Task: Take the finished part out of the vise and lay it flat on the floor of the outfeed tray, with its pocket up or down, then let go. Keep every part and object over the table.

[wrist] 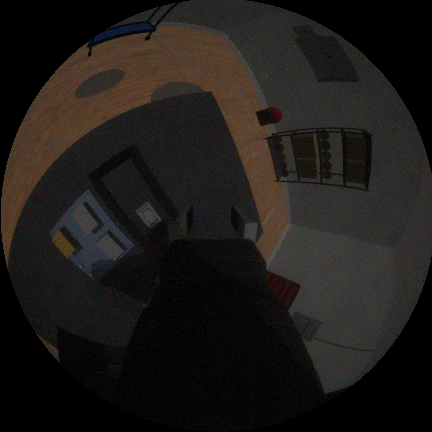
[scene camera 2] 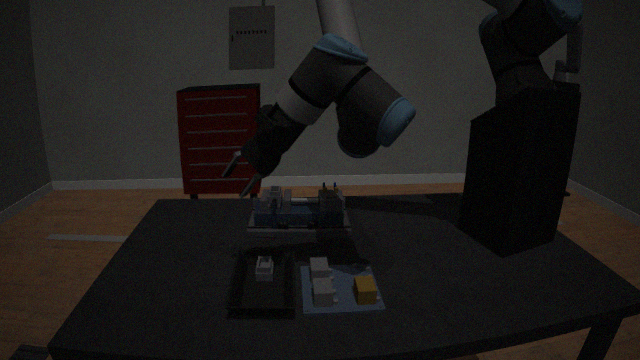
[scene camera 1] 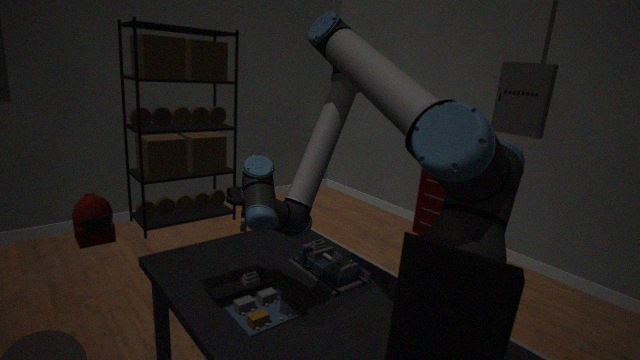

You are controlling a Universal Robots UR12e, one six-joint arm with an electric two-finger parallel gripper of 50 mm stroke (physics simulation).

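Observation:
A light grey part (scene camera 1: 251, 278) (scene camera 2: 264, 270) (wrist: 148, 215) with its pocket up lies flat on the floor of the black outfeed tray (scene camera 2: 261, 314) (wrist: 114, 161), toward the end nearer the vise. My gripper (scene camera 2: 234, 185) (wrist: 211, 213) is open with nothing between its fingers. It is tilted, high above the far left of the table and clear of the part. The vise (scene camera 1: 332, 265) (scene camera 2: 300, 218) has a blue body and stands behind the tray. A grey piece (scene camera 2: 275, 191) shows at its left end; I cannot tell whether it is a jaw or a part.
A blue plate (scene camera 1: 281, 308) (scene camera 2: 346, 285) (wrist: 95, 252) beside the tray bears two grey blocks and a yellow block (scene camera 1: 258, 318) (scene camera 2: 365, 290) (wrist: 65, 243). A dark pedestal (scene camera 1: 452, 305) (scene camera 2: 517, 170) carries the arm at the table's right. The table's far left edge lies near my gripper.

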